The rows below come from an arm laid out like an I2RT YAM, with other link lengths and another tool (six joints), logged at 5 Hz.
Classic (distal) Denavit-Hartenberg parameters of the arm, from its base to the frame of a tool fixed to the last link. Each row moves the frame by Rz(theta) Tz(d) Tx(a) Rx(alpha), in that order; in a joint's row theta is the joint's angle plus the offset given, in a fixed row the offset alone. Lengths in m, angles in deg.
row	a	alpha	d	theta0
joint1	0.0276	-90	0.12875	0
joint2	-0.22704	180	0	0
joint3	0.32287	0	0	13.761
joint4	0.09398	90	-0.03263	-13.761
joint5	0	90	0.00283	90
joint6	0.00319	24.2	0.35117	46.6
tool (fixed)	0	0	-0.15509	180
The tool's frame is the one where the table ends.
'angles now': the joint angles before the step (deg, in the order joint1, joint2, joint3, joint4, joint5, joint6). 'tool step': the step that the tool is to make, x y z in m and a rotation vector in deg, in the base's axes. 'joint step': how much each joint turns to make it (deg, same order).
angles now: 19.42, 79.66, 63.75, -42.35, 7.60, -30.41
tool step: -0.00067, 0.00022, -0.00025, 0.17, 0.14, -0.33
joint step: 0.00, -0.01, -0.01, -0.12, 0.00, 0.39
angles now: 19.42, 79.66, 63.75, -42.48, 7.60, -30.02
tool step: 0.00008, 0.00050, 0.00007, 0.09, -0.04, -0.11
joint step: 0.05, -0.01, -0.01, 0.05, 0.02, 0.17
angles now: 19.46, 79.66, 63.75, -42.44, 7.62, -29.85
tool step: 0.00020, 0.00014, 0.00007, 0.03, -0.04, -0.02
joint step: 0.00, 0.00, 0.00, 0.05, 0.00, 0.03
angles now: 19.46, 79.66, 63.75, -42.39, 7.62, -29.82
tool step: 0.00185, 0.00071, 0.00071, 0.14, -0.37, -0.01
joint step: 0.01, -0.01, -0.01, 0.40, 0.00, 0.02
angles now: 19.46, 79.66, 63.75, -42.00, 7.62, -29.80
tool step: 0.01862, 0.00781, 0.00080, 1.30, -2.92, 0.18
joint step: 0.01, 1.12, 0.00, 4.30, -0.31, -0.01
